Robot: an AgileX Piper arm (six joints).
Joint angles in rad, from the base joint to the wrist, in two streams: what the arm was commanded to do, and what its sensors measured. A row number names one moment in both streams.
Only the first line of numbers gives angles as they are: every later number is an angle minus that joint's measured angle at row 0.
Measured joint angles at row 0:
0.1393, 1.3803, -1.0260, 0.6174, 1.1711, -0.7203
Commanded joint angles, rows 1 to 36:
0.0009, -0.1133, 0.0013, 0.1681, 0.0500, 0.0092
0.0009, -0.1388, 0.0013, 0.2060, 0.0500, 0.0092
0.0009, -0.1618, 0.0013, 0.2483, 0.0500, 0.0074
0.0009, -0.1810, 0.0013, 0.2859, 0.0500, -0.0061
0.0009, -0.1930, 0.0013, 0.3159, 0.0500, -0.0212
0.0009, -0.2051, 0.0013, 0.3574, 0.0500, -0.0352
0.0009, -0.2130, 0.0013, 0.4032, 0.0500, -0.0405
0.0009, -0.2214, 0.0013, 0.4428, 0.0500, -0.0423
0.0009, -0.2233, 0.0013, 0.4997, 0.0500, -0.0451
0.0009, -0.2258, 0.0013, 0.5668, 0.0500, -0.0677
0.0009, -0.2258, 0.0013, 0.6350, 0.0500, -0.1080
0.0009, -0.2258, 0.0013, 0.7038, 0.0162, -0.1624
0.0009, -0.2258, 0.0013, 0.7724, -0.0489, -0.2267
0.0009, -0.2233, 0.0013, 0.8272, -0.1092, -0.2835
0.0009, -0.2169, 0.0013, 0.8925, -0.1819, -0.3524
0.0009, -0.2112, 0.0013, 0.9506, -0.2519, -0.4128
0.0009, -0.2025, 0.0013, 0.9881, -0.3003, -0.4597
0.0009, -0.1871, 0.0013, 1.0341, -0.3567, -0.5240
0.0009, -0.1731, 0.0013, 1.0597, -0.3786, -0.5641
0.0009, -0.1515, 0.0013, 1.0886, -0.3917, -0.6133
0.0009, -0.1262, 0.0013, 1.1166, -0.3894, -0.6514
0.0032, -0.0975, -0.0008, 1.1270, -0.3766, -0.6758
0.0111, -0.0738, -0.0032, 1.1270, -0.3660, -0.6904
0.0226, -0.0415, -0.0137, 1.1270, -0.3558, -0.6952
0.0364, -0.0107, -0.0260, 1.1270, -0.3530, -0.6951
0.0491, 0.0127, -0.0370, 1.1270, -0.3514, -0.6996
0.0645, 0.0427, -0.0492, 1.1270, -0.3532, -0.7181
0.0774, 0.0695, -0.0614, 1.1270, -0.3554, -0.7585
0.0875, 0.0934, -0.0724, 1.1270, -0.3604, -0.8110
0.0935, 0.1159, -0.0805, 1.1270, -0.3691, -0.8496
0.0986, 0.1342, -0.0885, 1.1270, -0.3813, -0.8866
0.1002, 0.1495, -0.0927, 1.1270, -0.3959, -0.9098
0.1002, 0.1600, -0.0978, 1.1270, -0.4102, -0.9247
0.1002, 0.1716, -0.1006, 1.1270, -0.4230, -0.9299
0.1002, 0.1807, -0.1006, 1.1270, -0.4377, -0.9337
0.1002, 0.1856, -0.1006, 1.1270, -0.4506, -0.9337
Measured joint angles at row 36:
0.0995, 0.1580, -0.0905, 1.1118, -0.3944, -0.8837
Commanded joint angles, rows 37 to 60:
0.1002, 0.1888, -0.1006, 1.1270, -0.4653, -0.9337
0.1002, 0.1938, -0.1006, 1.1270, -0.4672, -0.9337
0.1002, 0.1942, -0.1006, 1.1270, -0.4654, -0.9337
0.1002, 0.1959, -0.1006, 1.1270, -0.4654, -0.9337
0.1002, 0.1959, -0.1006, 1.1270, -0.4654, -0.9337
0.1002, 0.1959, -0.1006, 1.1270, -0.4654, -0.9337
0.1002, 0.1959, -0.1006, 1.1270, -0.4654, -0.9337
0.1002, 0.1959, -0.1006, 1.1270, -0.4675, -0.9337
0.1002, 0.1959, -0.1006, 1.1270, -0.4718, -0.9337
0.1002, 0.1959, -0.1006, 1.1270, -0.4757, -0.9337
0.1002, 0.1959, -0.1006, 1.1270, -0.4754, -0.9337
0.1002, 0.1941, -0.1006, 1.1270, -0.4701, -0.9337
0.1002, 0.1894, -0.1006, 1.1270, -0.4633, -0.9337
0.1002, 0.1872, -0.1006, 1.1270, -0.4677, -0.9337
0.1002, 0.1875, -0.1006, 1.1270, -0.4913, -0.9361
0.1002, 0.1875, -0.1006, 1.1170, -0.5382, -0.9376
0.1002, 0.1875, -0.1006, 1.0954, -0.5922, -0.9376
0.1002, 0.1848, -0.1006, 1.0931, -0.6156, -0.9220
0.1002, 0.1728, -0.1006, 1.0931, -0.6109, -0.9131
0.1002, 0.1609, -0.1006, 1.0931, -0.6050, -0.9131
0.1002, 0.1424, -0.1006, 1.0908, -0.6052, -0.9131
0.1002, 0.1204, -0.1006, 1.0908, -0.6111, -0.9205
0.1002, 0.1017, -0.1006, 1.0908, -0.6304, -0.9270
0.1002, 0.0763, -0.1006, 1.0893, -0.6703, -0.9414
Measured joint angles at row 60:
0.0998, 0.1608, -0.0968, 1.0940, -0.6108, -0.9179
